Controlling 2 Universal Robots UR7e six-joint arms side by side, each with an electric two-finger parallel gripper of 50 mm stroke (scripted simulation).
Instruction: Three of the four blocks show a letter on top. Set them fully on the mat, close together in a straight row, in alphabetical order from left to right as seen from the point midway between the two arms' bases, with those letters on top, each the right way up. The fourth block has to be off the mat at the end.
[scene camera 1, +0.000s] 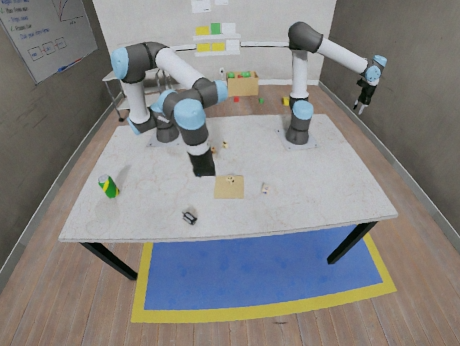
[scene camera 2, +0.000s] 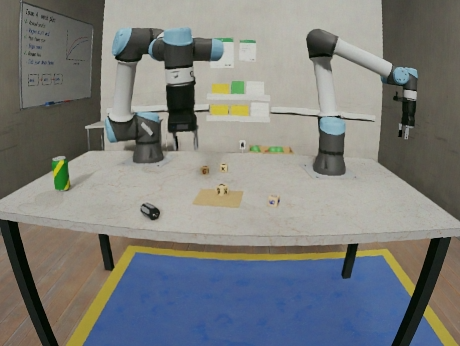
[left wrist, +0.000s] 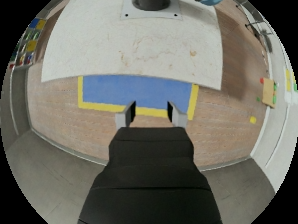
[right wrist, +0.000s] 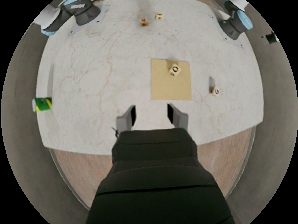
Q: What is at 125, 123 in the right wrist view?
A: My right gripper.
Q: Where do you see my left gripper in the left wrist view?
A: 151, 107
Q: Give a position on a tan mat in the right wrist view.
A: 164, 86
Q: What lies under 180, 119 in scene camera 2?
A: My right gripper.
